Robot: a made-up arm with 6 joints.
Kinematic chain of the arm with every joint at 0, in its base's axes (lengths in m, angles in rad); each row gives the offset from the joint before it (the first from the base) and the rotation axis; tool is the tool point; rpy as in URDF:
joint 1: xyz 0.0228 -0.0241 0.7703 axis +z
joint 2: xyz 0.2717 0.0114 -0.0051 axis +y
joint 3: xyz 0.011 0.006 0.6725 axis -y
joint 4: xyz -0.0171 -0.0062 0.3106 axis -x
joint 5: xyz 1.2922 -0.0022 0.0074 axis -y
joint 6: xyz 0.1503 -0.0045 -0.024 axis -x
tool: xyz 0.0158 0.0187 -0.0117 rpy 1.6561 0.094 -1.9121
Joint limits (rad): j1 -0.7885..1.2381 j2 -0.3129..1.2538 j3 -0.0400..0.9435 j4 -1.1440..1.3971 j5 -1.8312..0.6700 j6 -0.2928..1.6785
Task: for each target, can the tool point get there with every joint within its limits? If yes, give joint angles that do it. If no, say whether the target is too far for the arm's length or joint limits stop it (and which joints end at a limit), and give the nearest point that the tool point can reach.
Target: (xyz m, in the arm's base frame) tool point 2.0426 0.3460 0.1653
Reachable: yes | joints 0.1554 1.1015 0.2287 0.9281 0.4195 -0.0338
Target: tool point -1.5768 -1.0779 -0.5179
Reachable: no: joint limits stop it (at a limit: joint 1, joint 2, joint 3) | nearest point 0.9675 -1.1209 -0.1973 | short by 2.565 m
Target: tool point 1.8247 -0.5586 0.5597
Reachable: yes | joints -0.2180 0.8580 0.1378 1.0944 -1.5251 0.7714
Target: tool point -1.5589 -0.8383 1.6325
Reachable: no: joint limits stop it (at a limit: joint 1, joint 2, joint 3, joint 4, joint 5, joint 6) | nearest point 0.0365 -0.2260 2.6370 | short by 1.982 m
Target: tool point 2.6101 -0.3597 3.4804
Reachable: no: too far | nearest point 1.6700 -0.2378 2.3792 | short by 1.453 m
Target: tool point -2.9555 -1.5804 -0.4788
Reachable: no: too far | nearest point 0.9676 -1.1420 -0.1886 | short by 3.958 m
